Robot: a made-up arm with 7 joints. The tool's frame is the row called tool. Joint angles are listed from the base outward. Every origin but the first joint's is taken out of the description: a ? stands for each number. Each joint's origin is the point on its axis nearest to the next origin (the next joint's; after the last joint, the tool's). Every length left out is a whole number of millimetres.
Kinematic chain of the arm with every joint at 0, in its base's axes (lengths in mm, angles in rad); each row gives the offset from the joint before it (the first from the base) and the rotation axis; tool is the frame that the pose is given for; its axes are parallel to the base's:
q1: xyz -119 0 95 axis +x
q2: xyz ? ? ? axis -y
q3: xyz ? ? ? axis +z
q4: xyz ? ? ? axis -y
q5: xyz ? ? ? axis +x
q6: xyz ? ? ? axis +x
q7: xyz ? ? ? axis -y
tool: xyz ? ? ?
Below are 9 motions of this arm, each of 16 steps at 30 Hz.
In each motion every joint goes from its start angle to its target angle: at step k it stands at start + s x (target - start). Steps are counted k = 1, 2, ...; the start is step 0. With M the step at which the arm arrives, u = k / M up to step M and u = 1 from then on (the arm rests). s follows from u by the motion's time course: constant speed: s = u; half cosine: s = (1 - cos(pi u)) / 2; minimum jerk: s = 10 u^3 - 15 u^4 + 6 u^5.
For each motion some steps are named. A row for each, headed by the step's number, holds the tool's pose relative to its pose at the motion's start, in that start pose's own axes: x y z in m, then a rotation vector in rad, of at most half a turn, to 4 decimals.
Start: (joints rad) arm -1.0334 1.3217 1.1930 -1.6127 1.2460 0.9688 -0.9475
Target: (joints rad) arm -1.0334 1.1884 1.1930 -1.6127 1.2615 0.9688 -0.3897
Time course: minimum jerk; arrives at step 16
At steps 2, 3, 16:
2: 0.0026 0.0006 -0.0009 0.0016 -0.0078 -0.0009
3: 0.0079 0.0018 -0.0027 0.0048 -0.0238 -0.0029
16: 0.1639 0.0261 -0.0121 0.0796 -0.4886 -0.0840

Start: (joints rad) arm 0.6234 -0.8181 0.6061 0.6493 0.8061 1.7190 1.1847
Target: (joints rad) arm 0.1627 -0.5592 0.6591 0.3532 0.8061 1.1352 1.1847
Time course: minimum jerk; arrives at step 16
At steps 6, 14, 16:
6: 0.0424 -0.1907 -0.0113 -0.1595 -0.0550 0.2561
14: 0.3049 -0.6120 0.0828 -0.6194 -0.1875 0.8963
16: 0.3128 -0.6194 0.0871 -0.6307 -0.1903 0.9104

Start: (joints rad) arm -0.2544 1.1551 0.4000 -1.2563 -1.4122 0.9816 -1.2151
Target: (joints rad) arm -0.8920 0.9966 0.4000 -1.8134 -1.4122 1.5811 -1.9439
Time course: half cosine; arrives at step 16
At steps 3, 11, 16:
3: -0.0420 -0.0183 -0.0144 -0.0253 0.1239 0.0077
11: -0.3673 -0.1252 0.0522 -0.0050 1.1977 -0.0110
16: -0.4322 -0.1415 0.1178 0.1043 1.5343 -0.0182

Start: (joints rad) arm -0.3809 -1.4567 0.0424 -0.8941 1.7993 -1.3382 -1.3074
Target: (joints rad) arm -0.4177 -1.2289 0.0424 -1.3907 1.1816 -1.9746 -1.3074
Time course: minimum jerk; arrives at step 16
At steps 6, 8, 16:
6: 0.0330 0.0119 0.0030 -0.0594 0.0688 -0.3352
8: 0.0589 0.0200 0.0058 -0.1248 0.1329 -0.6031
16: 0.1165 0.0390 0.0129 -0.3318 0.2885 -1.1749

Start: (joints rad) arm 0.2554 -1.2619 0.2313 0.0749 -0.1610 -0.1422 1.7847
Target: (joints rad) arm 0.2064 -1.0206 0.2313 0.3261 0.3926 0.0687 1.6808
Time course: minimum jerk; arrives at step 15
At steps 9, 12, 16:
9: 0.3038 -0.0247 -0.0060 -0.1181 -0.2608 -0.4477
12: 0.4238 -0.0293 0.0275 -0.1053 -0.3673 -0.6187
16: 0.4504 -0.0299 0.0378 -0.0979 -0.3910 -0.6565

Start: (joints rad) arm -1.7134 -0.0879 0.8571 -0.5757 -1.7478 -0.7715 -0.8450
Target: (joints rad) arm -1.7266 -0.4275 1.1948 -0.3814 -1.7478 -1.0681 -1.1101
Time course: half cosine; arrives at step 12
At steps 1, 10, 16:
1: 0.0004 -0.0012 0.0012 0.0010 -0.0001 -0.0070
10: -0.0052 -0.0341 0.0667 0.1851 0.0601 -0.3503
16: -0.0073 -0.0346 0.0714 0.2074 0.0701 -0.3707

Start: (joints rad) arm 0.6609 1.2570 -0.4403 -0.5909 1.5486 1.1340 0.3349
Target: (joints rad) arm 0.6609 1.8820 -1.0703 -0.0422 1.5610 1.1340 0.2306
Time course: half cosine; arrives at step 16
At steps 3, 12, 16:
3: -0.0738 0.0699 0.0170 0.0696 0.0782 0.0501
12: -0.6591 0.4604 0.5538 0.7223 0.6920 0.5375
16: -0.7268 0.4737 0.7012 0.8509 0.7792 0.6369

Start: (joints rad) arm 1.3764 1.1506 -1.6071 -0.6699 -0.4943 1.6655 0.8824
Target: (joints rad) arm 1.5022 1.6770 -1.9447 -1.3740 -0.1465 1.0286 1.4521
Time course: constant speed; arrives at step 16
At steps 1, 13, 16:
1: 0.0043 -0.0006 0.0042 -0.0196 -0.0171 -0.0477
13: -0.0086 0.0100 0.1026 -0.2990 -0.0168 -0.5103
16: -0.0197 0.0242 0.1407 -0.3624 0.0386 -0.5865

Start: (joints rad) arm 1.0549 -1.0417 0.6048 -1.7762 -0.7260 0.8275 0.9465
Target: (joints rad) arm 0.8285 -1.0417 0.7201 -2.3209 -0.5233 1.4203 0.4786
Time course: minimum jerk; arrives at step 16
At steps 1, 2, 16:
1: -0.0013 0.0008 0.0003 0.0009 0.0024 -0.0018
2: -0.0096 0.0061 0.0022 0.0066 0.0171 -0.0129
16: -0.2787 0.4632 0.3457 0.4576 0.9669 -0.8635

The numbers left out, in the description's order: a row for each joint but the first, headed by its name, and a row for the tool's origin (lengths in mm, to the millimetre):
q2: 0 -234 64
q3: -96 0 255
q4: 82 73 0
q5: 307 0 50
q6: 0 322 -68
q7: 0 -3 -70
tool: -70 0 -362

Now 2 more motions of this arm.
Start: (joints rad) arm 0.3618 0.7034 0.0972 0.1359 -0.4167 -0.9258 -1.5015
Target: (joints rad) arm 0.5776 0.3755 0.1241 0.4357 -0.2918 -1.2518 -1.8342
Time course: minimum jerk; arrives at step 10
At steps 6, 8, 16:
6: -0.0721 -0.0360 0.0898 0.0110 0.3230 -0.0106
8: -0.0901 -0.0487 0.1316 0.0136 0.4472 -0.0121
16: -0.0933 -0.0515 0.1414 0.0140 0.4751 -0.0123

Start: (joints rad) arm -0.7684 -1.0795 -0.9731 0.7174 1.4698 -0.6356 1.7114
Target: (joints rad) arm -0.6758 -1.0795 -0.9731 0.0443 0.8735 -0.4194 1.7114
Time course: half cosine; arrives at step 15
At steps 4, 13, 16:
4: -0.0918 -0.0522 -0.0167 -0.0708 0.0874 0.0618
13: -0.5192 -0.3131 0.1136 -0.3168 0.5801 0.3445
16: -0.5392 -0.3262 0.1306 -0.3257 0.6101 0.3587

